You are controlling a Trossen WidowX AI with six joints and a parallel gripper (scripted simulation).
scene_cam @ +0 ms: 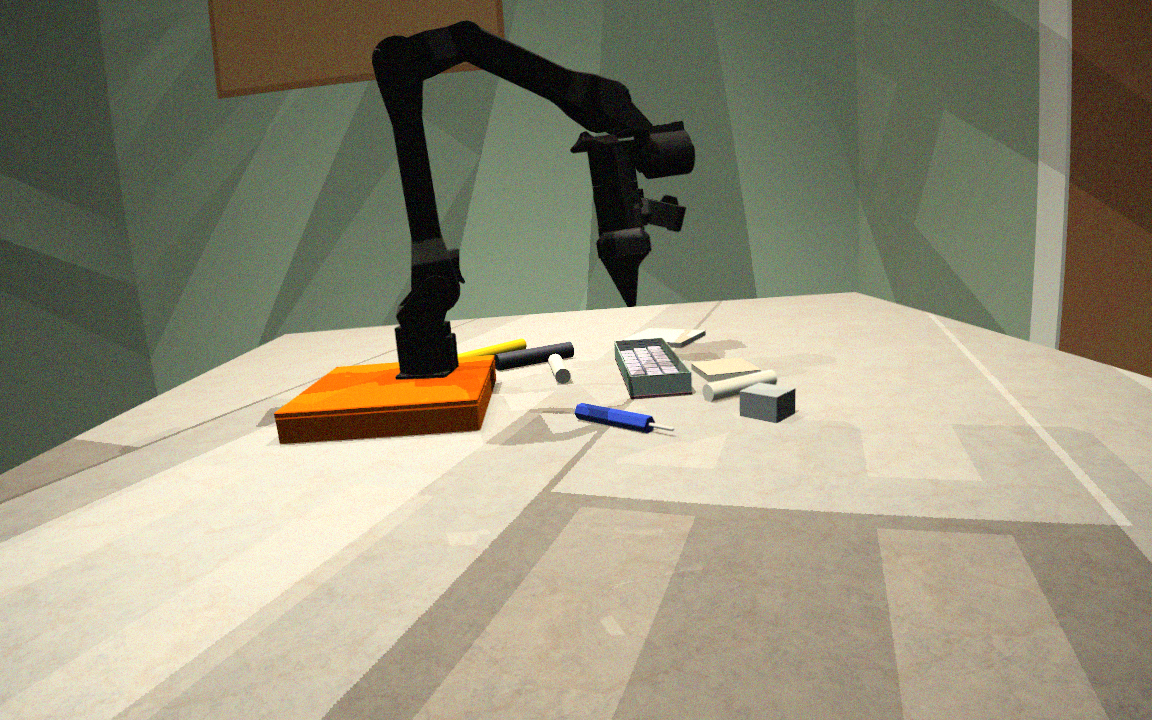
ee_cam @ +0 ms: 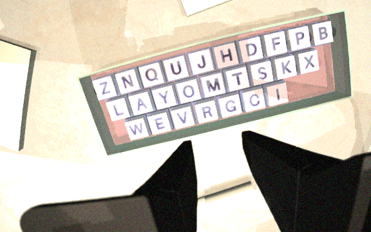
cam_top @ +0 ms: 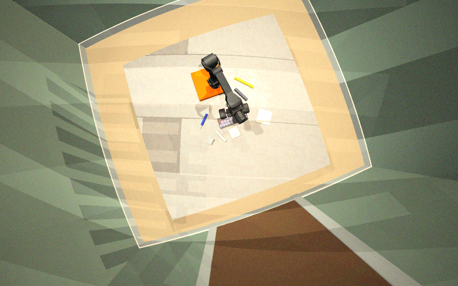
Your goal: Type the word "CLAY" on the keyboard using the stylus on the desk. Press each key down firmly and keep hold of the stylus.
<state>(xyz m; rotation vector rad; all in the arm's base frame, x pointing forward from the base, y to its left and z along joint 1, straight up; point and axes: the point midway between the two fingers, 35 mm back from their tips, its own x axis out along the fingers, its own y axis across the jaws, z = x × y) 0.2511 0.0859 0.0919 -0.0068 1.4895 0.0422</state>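
The blue stylus lies 23 cm to the right of my gripper tip, 8 cm below it and 1 cm ahead of it. From my gripper tip the other things lie so: dark cylinder: 15 cm behind, 8 cm to the left, 8 cm below; then dark block: 20 cm to the right, 14 cm ahead, 8 cm below; then tan card: 12 cm ahead, 9 cm below, 2 cm to the right.
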